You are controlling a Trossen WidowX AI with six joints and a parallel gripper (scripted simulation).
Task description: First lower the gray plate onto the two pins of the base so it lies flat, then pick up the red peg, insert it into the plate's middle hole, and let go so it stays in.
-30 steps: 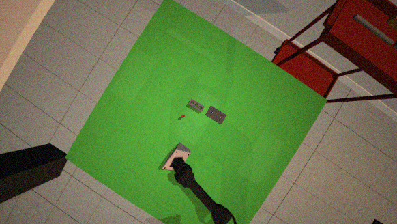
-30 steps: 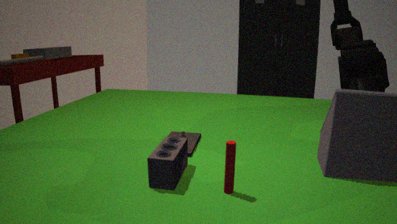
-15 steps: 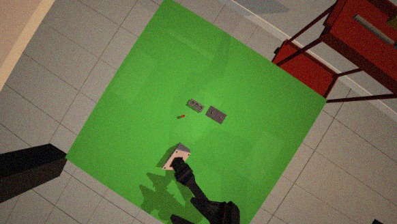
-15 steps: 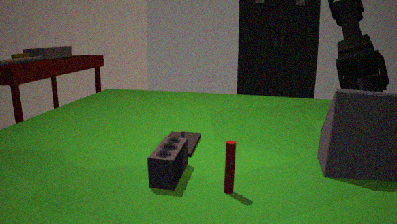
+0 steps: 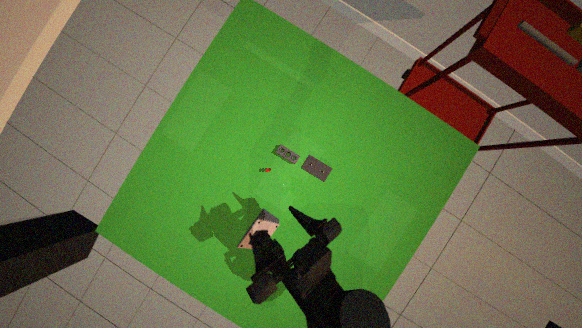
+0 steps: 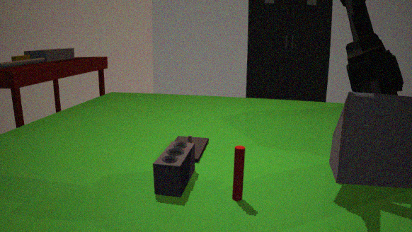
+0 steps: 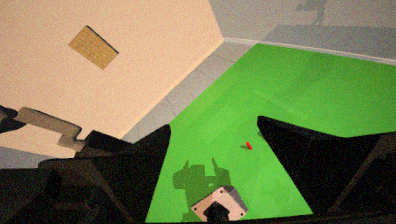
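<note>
Right now my gripper tip is 42 cm above the gray plate, 14 cm short of it and 5 cm to the right of it. Also, from my gripper tip: red peg: 42 cm below, 9 cm to the left, 5 cm ahead; gray base: 45 cm below, 15 cm ahead, 9 cm to the right.
</note>
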